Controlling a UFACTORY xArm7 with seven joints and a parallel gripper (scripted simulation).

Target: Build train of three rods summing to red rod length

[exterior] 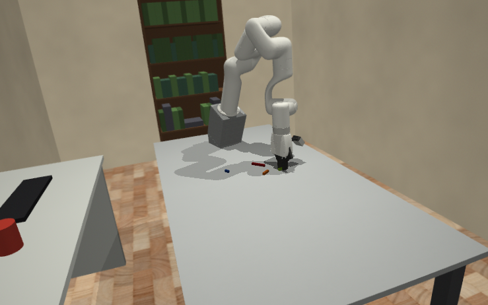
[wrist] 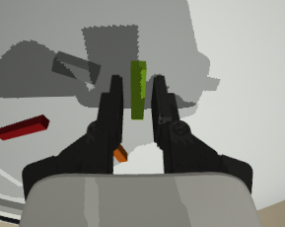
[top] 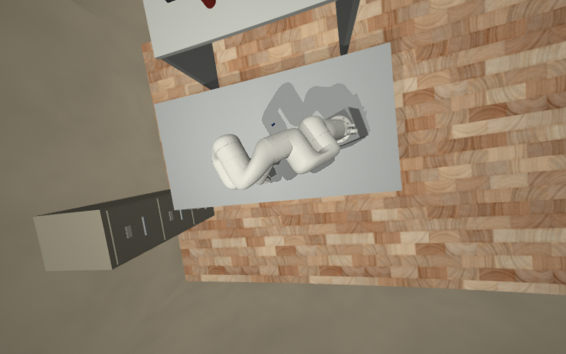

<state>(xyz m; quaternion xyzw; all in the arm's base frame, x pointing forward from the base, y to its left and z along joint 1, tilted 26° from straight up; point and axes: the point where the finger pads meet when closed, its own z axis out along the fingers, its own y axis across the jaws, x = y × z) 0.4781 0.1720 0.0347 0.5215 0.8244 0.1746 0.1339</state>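
The lime rod lies 2 cm below my hand. Also, from my hand: grey rod: 5 cm behind, 2 cm below; orange rod: 2 cm ahead, 9 cm to the right, 2 cm below; red rod: 8 cm behind, 10 cm to the right, 2 cm below.
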